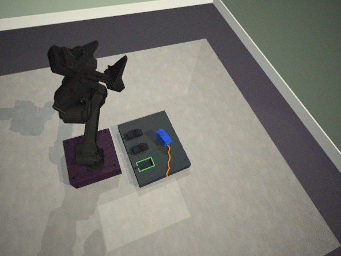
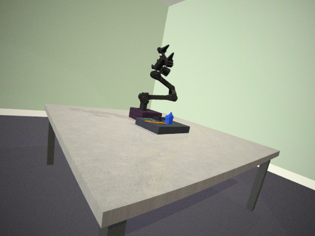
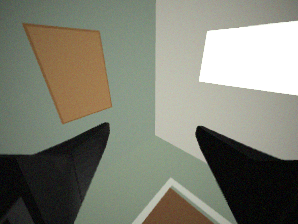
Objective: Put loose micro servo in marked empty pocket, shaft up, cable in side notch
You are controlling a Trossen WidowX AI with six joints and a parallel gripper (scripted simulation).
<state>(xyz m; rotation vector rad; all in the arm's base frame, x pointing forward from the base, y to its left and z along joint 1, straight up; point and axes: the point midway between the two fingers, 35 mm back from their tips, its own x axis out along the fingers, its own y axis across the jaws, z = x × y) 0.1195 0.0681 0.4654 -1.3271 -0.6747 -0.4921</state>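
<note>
Right now my gripper tip is 15 cm short of the deck, 1 cm to the left of it and 55 cm above it.
</note>
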